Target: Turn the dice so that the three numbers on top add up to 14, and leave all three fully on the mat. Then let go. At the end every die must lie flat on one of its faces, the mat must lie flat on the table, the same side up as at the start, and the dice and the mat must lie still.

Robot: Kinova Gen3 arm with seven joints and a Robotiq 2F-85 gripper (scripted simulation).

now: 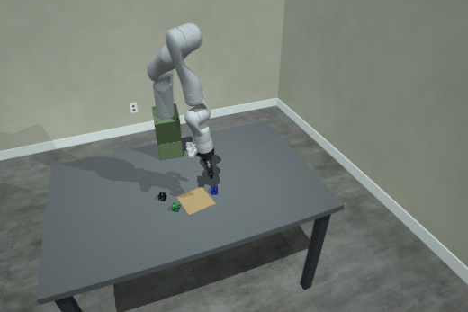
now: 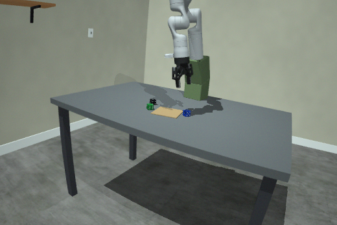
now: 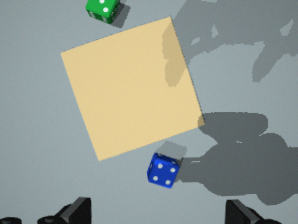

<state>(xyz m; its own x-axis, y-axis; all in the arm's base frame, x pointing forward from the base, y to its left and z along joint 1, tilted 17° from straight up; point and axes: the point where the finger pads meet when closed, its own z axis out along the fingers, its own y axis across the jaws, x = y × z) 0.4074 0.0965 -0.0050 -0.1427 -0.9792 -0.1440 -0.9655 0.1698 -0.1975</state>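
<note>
The green die is 18 cm to the right of my hand, 15 cm below it and 2 cm ahead of it. From my hand the other things lie so: tan mat: 16 cm below, 8 cm to the right; black die: 22 cm to the right, 15 cm below, 7 cm behind; blue die: 15 cm below, 2 cm to the left, 2 cm behind.
</note>
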